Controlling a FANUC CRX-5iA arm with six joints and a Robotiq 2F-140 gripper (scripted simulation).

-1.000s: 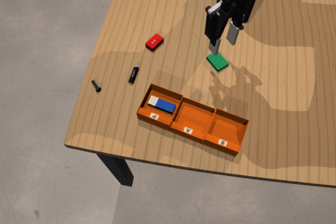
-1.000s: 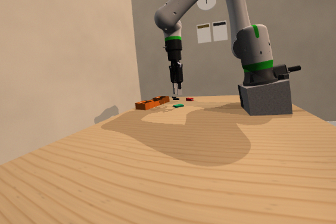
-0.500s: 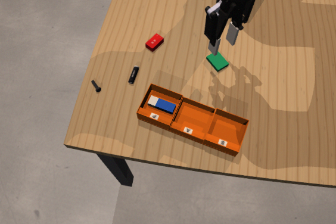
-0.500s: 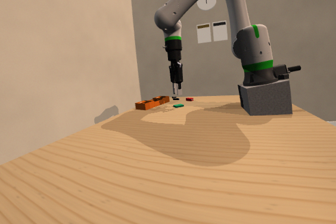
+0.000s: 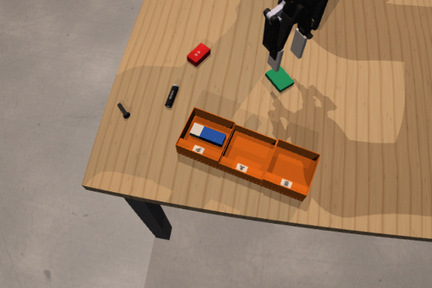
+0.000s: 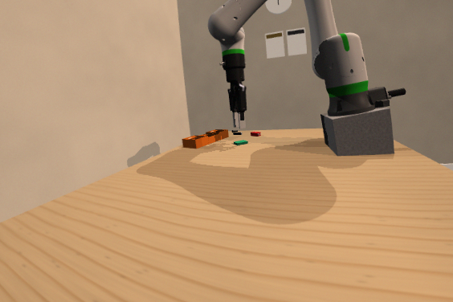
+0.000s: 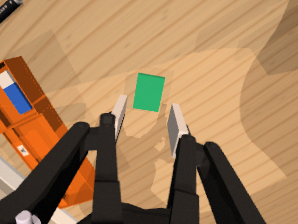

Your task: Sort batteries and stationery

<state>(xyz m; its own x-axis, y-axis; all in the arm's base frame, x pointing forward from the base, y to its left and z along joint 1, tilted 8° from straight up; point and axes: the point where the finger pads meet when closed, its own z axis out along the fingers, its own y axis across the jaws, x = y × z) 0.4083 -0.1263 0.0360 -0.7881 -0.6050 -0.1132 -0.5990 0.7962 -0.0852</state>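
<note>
My gripper is now 100 mm above the green pad. The rest, counted from my hand: white-and-blue eraser: 140 mm ahead, 140 mm to the right, 90 mm below; then orange bin row: 180 mm ahead, 60 mm to the right, 80 mm below; then red battery pack: 50 mm behind, 170 mm to the right, 90 mm below.
</note>
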